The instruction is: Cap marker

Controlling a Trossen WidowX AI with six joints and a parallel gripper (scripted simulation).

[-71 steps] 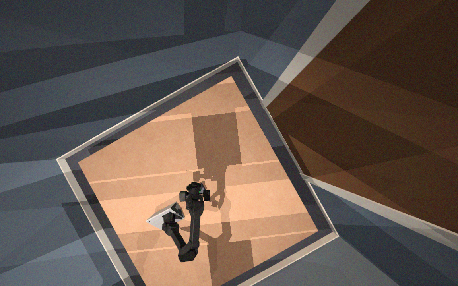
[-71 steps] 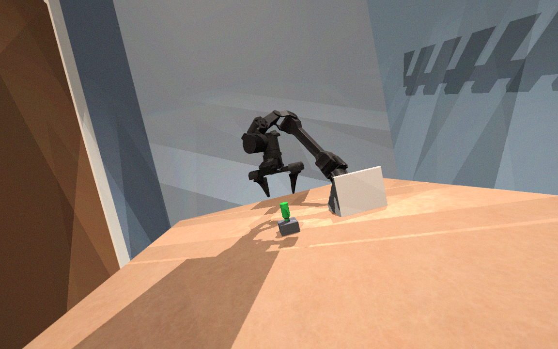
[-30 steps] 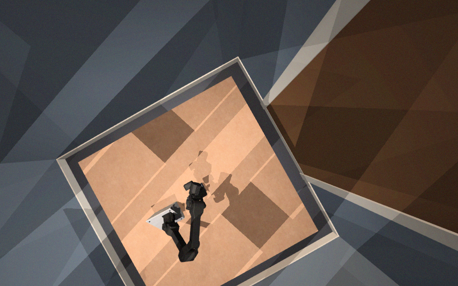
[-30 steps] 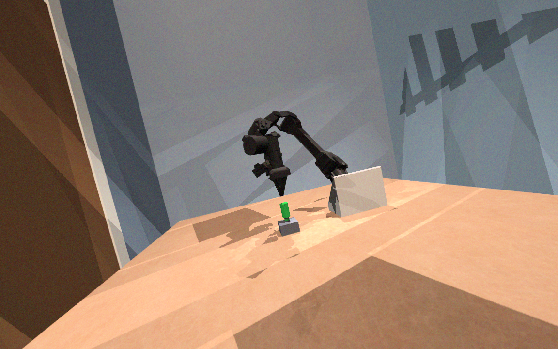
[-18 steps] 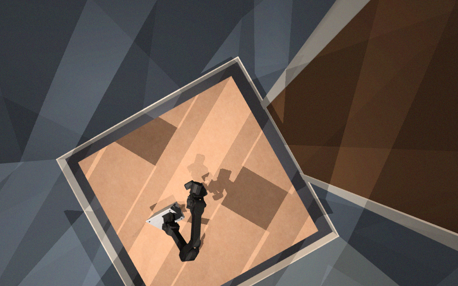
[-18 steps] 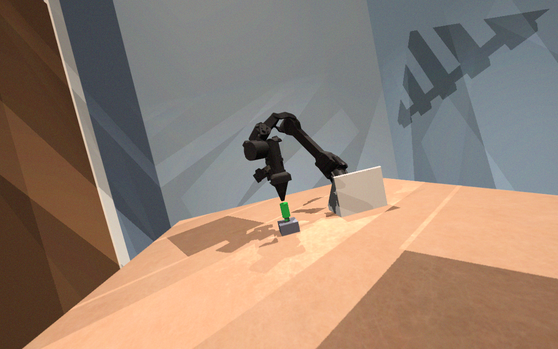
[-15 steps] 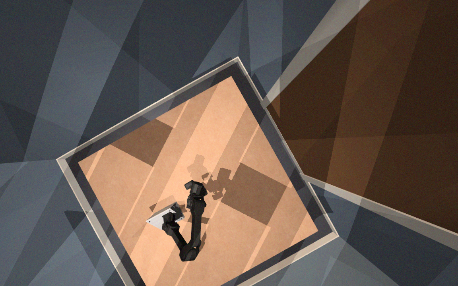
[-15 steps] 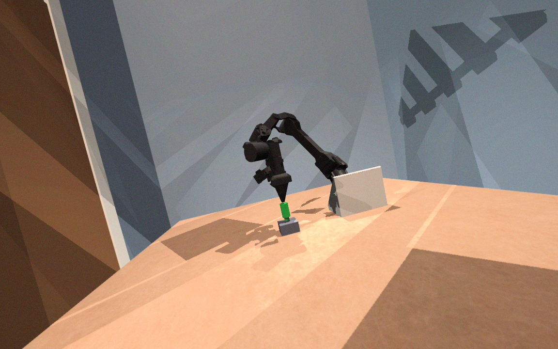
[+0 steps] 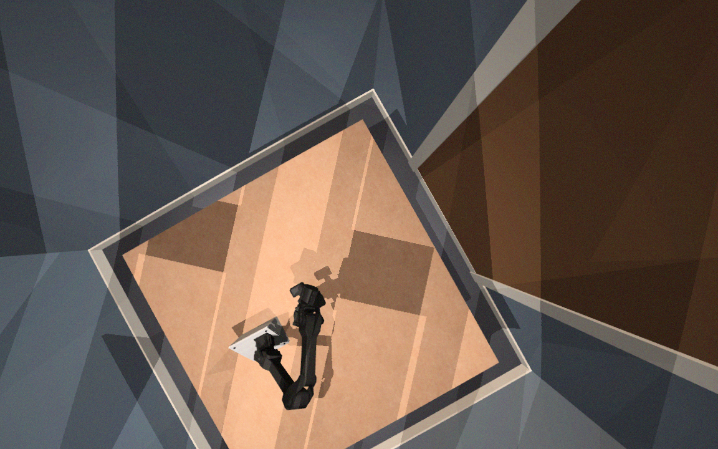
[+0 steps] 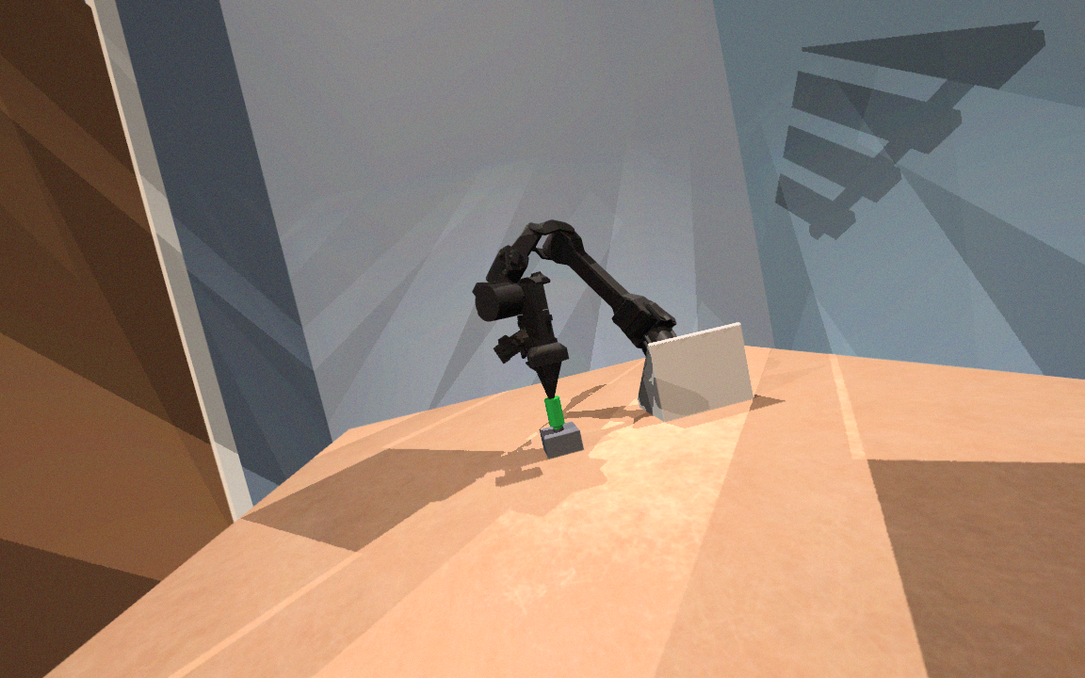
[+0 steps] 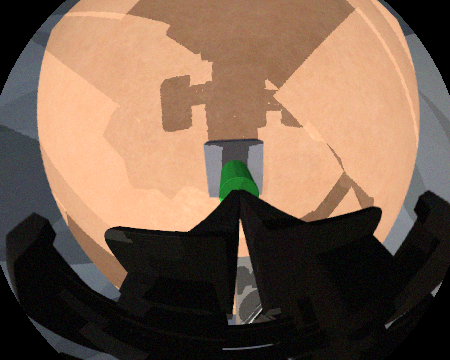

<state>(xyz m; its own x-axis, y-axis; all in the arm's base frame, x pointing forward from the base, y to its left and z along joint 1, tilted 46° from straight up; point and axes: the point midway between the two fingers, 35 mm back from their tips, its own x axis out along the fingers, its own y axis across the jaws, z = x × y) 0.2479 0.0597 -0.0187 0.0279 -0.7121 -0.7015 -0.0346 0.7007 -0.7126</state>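
My gripper tip is now 2 cm above the green cap. Round my gripper tip: grey holder block 8 cm below.
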